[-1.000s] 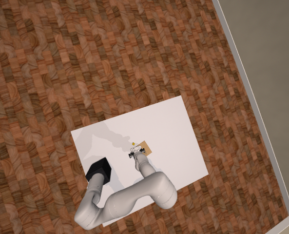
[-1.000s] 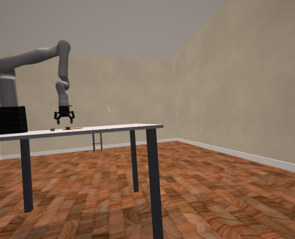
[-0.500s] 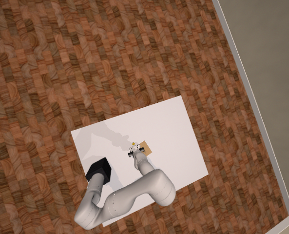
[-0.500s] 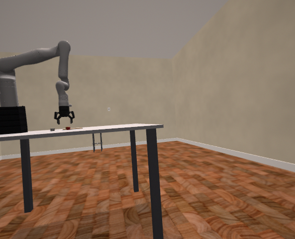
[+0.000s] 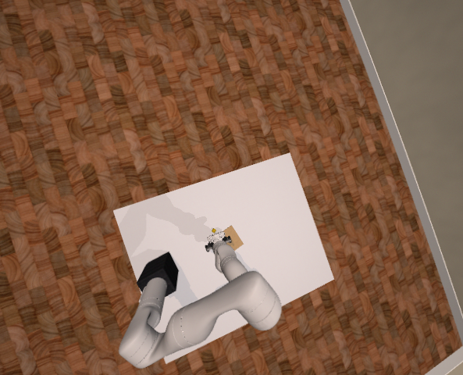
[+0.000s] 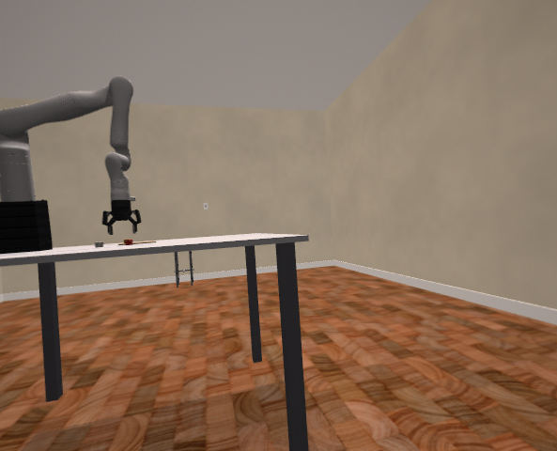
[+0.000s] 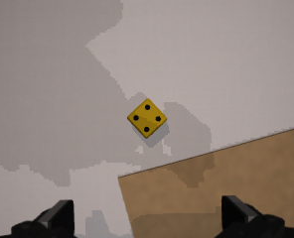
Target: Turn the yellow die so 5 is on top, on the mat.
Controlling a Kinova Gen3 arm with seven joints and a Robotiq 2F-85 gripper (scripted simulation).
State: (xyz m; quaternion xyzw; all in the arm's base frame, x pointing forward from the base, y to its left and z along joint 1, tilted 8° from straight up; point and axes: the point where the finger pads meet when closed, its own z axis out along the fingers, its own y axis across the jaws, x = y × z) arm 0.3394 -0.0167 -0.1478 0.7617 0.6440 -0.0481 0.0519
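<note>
My gripper is now 5 cm to the right of the yellow die, 4 cm above it and 1 cm short of it. Round my hand: white die 18 cm to the right, 6 cm behind, 4 cm below; tan mat 6 cm ahead, 5 cm to the right, 5 cm below; red die 19 cm to the right, 4 cm below, 4 cm ahead.
</note>
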